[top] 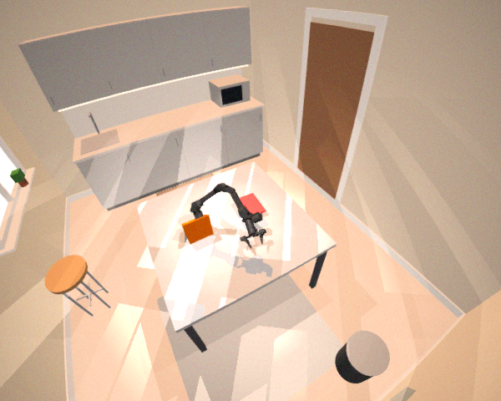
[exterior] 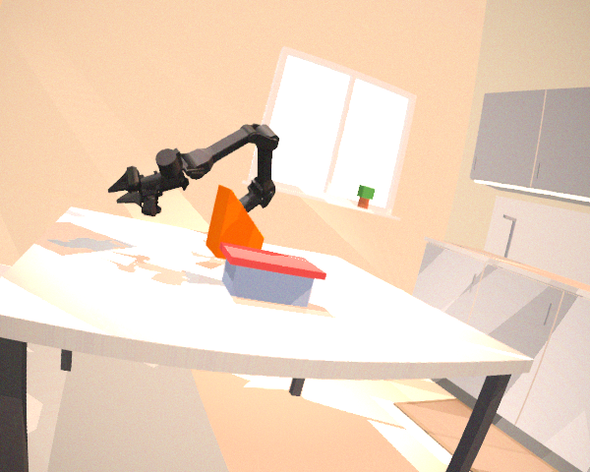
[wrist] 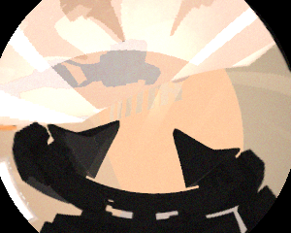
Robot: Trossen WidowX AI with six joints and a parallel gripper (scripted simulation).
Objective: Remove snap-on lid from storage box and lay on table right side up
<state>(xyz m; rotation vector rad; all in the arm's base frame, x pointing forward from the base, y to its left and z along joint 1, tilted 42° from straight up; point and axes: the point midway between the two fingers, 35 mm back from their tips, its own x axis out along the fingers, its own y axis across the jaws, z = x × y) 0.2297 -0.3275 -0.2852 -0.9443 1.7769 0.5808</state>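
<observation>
My gripper tip is 430 mm to the right of the lid, 210 mm short of it and 60 mm above it. The rest, counted from my gripper tip: storage box: 430 mm to the left, 210 mm ahead, 110 mm below.
</observation>
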